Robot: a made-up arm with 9 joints. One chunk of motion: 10 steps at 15 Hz.
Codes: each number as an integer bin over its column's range. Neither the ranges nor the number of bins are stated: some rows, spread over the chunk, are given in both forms.
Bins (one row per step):
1: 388 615 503 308 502 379
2: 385 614 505 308 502 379
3: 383 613 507 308 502 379
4: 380 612 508 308 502 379
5: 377 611 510 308 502 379
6: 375 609 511 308 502 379
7: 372 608 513 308 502 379
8: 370 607 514 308 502 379
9: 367 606 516 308 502 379
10: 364 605 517 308 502 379
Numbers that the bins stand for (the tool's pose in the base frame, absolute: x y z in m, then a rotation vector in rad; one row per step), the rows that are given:
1: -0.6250 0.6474 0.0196 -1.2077 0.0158 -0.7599
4: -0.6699 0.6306 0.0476 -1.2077 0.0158 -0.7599
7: -0.7147 0.6082 0.0757 -1.2077 0.0158 -0.7599
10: -0.7596 0.5914 0.0981 -1.2077 0.0158 -0.7599
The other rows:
2: -0.6418 0.6418 0.0308 -1.2077 0.0158 -0.7599
3: -0.6531 0.6362 0.0420 -1.2077 0.0158 -0.7599
5: -0.6867 0.6250 0.0589 -1.2077 0.0158 -0.7599
6: -0.6979 0.6138 0.0645 -1.2077 0.0158 -0.7599
8: -0.7259 0.6026 0.0813 -1.2077 0.0158 -0.7599
9: -0.7427 0.5970 0.0925 -1.2077 0.0158 -0.7599

